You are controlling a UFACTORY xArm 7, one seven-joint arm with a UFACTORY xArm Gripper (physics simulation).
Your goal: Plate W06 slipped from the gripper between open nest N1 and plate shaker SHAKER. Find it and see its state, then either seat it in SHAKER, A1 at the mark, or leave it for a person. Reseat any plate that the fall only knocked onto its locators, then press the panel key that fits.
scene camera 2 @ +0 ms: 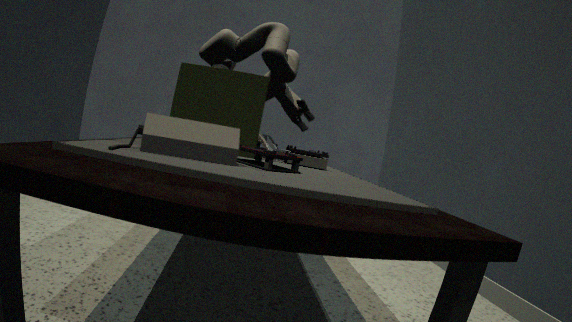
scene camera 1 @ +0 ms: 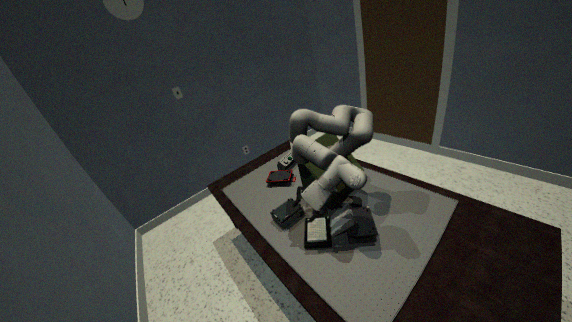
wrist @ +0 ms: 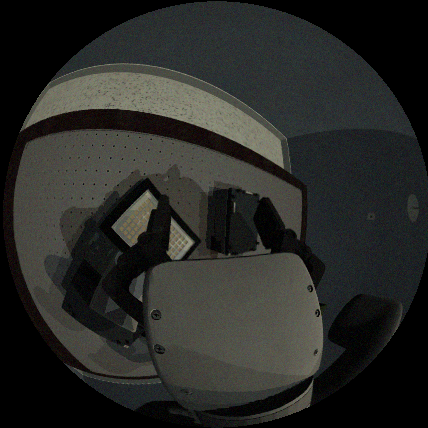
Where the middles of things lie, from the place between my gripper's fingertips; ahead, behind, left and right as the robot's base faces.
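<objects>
You'll find the black shaker station [wrist: 234,230] 170 mm to the right of my hand, and it's 130 mm below it too.
</objects>
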